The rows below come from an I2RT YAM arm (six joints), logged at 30 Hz.
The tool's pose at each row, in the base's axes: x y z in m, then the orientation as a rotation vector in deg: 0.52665, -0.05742, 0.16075, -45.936, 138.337, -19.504; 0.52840, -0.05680, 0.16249, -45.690, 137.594, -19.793; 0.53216, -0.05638, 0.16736, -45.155, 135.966, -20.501; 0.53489, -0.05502, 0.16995, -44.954, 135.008, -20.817; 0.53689, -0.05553, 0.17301, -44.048, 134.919, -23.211; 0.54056, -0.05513, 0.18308, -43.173, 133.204, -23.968; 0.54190, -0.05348, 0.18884, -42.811, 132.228, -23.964; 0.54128, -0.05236, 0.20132, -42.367, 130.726, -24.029; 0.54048, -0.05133, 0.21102, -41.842, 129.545, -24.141; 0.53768, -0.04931, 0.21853, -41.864, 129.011, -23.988; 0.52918, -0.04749, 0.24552, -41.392, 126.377, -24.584; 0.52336, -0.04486, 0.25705, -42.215, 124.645, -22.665; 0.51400, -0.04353, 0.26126, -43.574, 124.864, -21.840; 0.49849, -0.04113, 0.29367, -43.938, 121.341, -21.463; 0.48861, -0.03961, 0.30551, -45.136, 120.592, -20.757
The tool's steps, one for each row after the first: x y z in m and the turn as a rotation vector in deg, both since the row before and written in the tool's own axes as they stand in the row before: -0.00229, -0.00103, -0.00041, 0.500, -0.615, 0.015; -0.00488, -0.00339, -0.00166, 1.147, -1.319, 0.010; -0.00378, -0.00125, -0.00040, 0.579, -0.792, -0.052; -0.00239, -0.00261, -0.00105, 1.840, 0.614, 0.029; -0.00726, -0.00582, -0.00533, 1.332, -1.389, 0.251; -0.00464, -0.00196, -0.00351, 0.441, -0.922, 0.162; -0.00652, -0.00479, -0.00959, 0.689, -1.384, 0.148; -0.00516, -0.00355, -0.00752, 0.642, -1.081, 0.224; -0.00359, -0.00101, -0.00738, 0.071, -0.537, -0.024; -0.01071, -0.00853, -0.02483, 1.422, -2.233, -0.118; -0.00491, -0.00167, -0.01212, -0.961, -2.168, -0.155; 0.00157, 0.00246, -0.00993, -1.115, 0.036, -0.670; -0.01230, -0.00791, -0.03291, 0.771, -3.293, -0.610; -0.00359, -0.00096, -0.01504, -0.694, -0.811, -0.710
